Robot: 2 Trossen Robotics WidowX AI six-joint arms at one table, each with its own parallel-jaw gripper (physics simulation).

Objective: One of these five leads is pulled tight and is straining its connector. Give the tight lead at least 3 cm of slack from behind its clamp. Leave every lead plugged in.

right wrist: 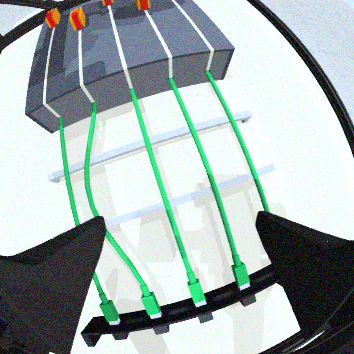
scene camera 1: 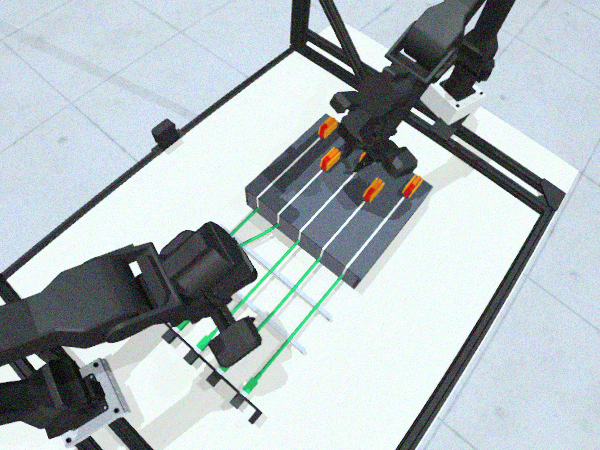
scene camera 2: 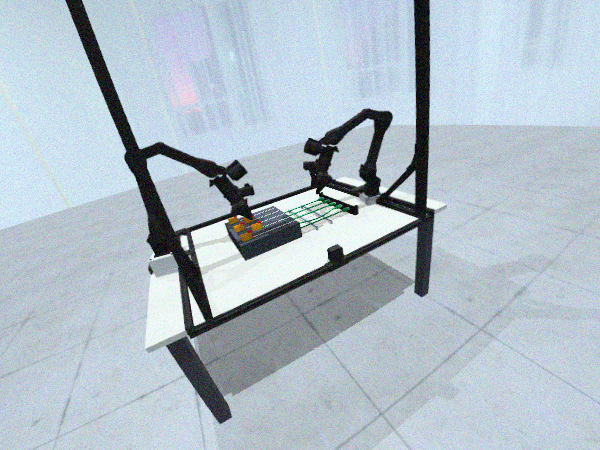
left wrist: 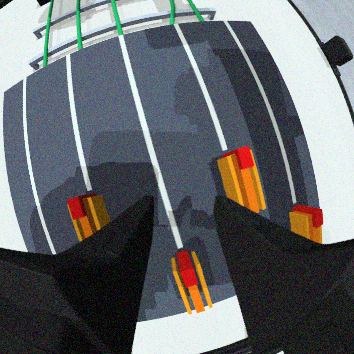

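Pixels of known places: left gripper, fingertip midpoint: [scene camera 1: 349,164] [scene camera 2: 252,217] [left wrist: 184,203]; right gripper, fingertip midpoint: [right wrist: 182,222] [scene camera 1: 237,294] [scene camera 2: 314,191]; left arm's base, origin of the base link: [scene camera 1: 457,88] [scene camera 2: 164,251]; right arm's base, origin of the base link: [scene camera 1: 82,401] [scene camera 2: 372,194].
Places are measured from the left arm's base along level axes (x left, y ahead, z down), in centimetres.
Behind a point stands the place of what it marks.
Note:
Five green leads run from a black connector strip [right wrist: 134,322] {x 10.9, y 79.3, z 4.7 cm} to a dark block [scene camera 1: 325,222] {x 11.6, y 46.2, z 1.0 cm} [right wrist: 144,50] {x 12.7, y 48.2, z 1.0 cm}, continuing as white lines to orange clamps with red parts. The middle lead [right wrist: 157,172] {x 14.1, y 62.2, z 5.0 cm} looks straight; the second from the left [right wrist: 88,170] {x 6.1, y 61.6, z 5.2 cm} bows. Four green plugs sit at the strip in the right wrist view; the fifth lead's end is hidden behind a finger. My left gripper [left wrist: 184,203] {x 5.4, y 36.8, z -2.7 cm} [scene camera 1: 357,159] {x 5.4, y 36.8, z -2.7 cm} is partly open, its fingers over the block either side of the middle lead's white line; the middle clamp [left wrist: 188,276] {x 5.0, y 32.1, z -2.0 cm} shows between them. My right gripper [right wrist: 182,222] {x 16.1, y 66.9, z -3.8 cm} is open above the leads near the strip.
Two pale rails [right wrist: 165,140] {x 15.0, y 58.1, z 6.1 cm} [right wrist: 195,194] {x 18.1, y 64.5, z 5.5 cm} cross under the leads between block and strip. The other clamps [left wrist: 242,175] {x 1.6, y 38.2, z -1.4 cm} [left wrist: 87,215] {x 11.3, y 35.7, z -1.2 cm} stand close outside the left fingers. A black frame [scene camera 1: 480,305] borders the table, with a small black box [scene camera 1: 165,132] {x -23.9, y 62.0, z 2.8 cm} on one side.

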